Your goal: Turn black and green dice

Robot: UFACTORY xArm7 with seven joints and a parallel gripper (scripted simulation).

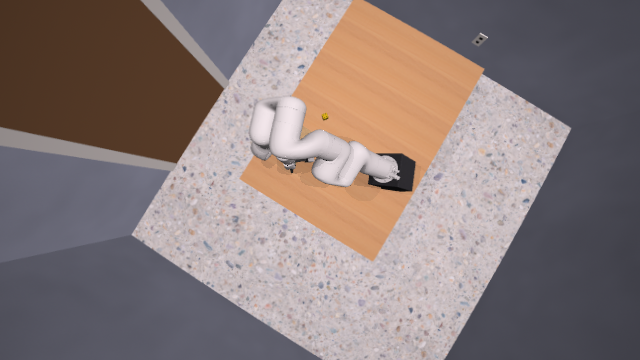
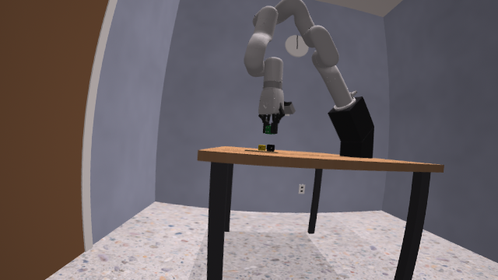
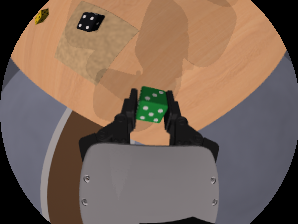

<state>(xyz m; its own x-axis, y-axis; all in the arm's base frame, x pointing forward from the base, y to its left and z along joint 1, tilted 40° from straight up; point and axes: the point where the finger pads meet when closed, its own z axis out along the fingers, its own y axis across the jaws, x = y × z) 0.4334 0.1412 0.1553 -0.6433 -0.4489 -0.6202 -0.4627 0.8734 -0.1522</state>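
Now: the tan mat 20 mm ahead of my hand, 140 mm to the right of it and 90 mm below it. From my hand the other things lie so: yellow die 10 mm behind, 320 mm to the right, 80 mm below; black die 30 mm behind, 140 mm to the right, 80 mm below; green die 10 mm below.
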